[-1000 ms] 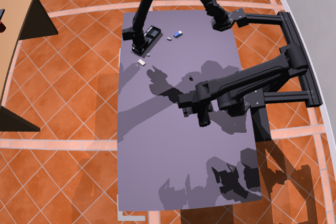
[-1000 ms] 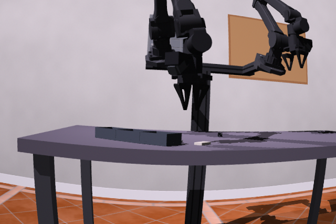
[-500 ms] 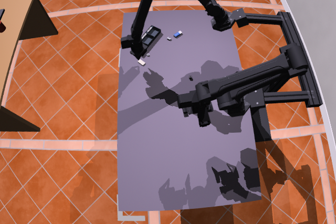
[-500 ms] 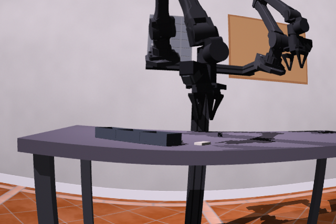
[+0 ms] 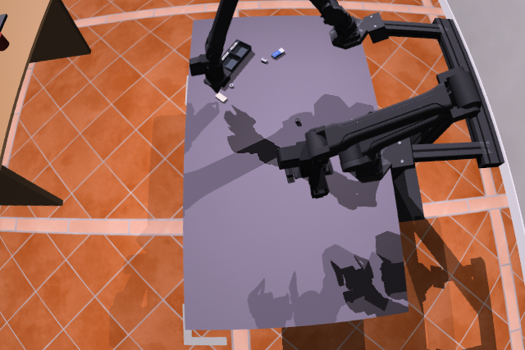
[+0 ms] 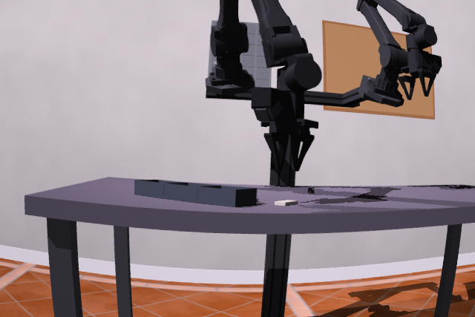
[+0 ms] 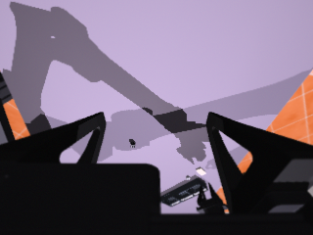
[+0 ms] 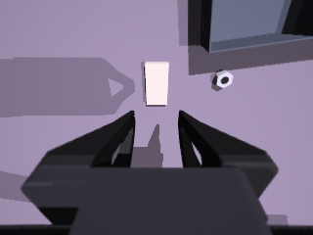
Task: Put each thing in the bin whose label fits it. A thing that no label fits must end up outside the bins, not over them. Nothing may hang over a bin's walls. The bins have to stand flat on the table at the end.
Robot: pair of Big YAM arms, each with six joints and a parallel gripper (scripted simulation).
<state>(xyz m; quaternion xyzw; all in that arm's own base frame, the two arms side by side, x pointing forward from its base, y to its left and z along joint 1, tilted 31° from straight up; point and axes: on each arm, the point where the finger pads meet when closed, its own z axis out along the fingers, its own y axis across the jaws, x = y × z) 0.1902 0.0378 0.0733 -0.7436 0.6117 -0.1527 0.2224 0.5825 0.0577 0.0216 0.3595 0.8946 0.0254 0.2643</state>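
The white card lies 7 cm below my right hand. From my right hand the other things lie so: bin row (3 cm behind, 19 cm to the right, 6 cm below).
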